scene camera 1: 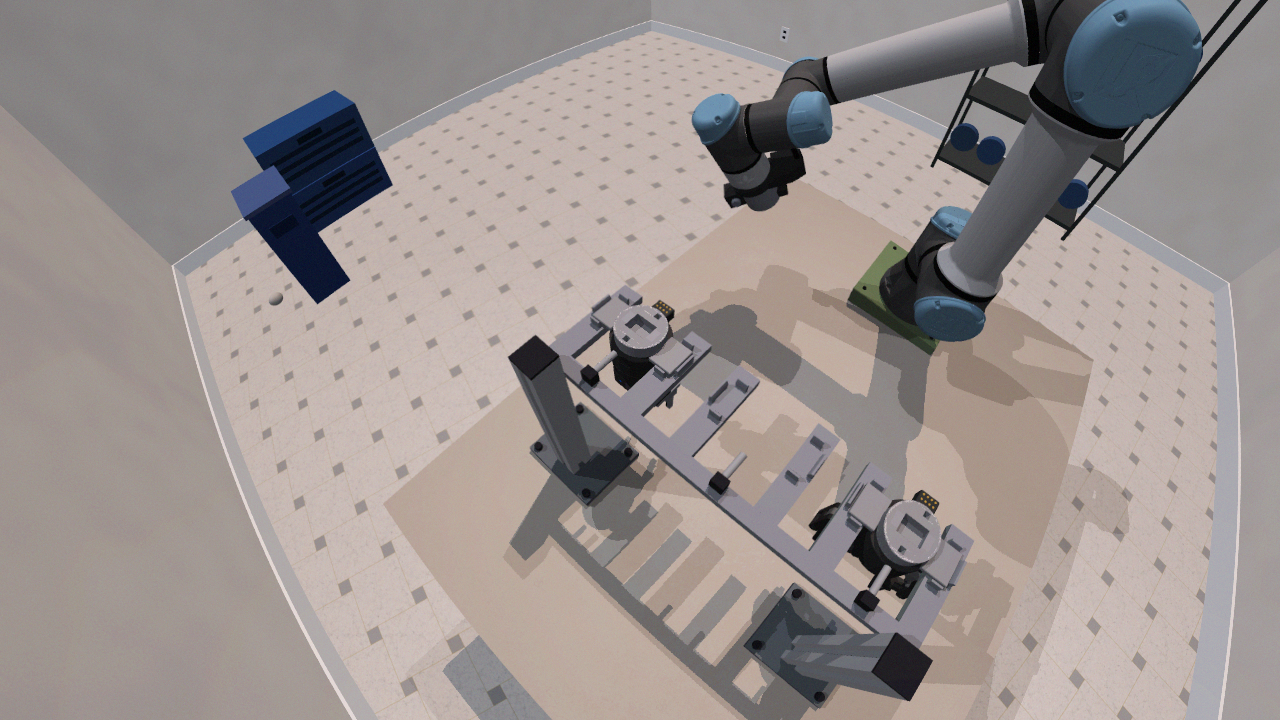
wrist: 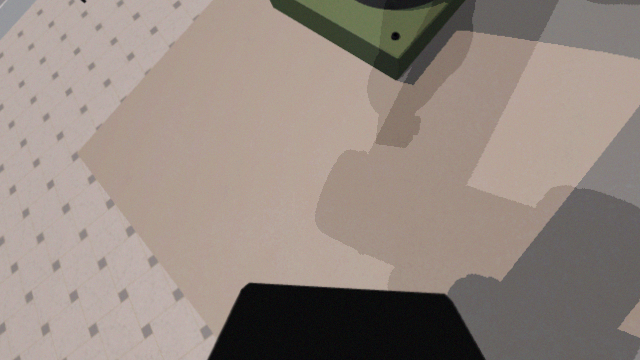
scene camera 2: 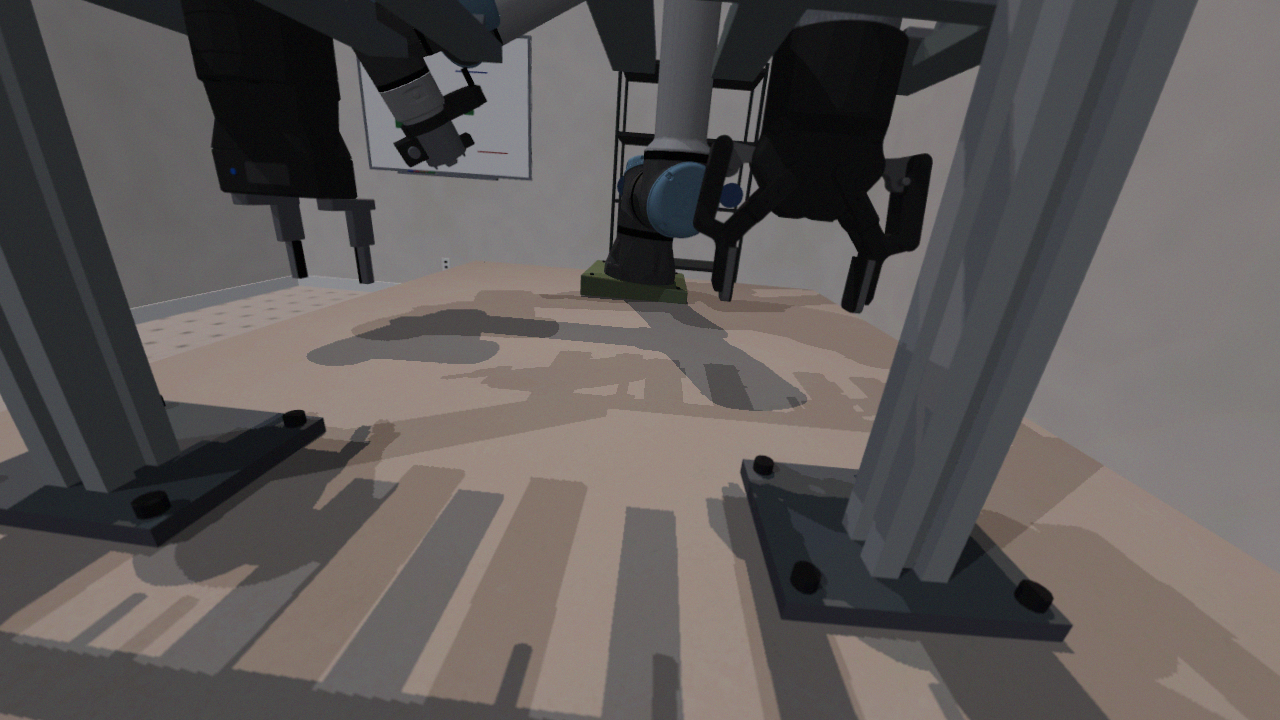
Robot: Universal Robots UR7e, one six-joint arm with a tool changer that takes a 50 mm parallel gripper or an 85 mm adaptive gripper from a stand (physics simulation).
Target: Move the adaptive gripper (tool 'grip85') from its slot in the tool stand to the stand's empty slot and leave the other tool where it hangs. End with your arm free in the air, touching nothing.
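Parallel gripper (scene camera 2: pixel 272 83) in view. Parallel gripper (scene camera 1: pixel 641 336) too; out of frame in the wrist view. Adaptive gripper (scene camera 2: pixel 833 82) present. Adaptive gripper (scene camera 1: pixel 904 534) as well; out of frame in the wrist view. Tool stand (scene camera 2: pixel 1061 103) visible. Tool stand (scene camera 1: pixel 809 647) likewise.
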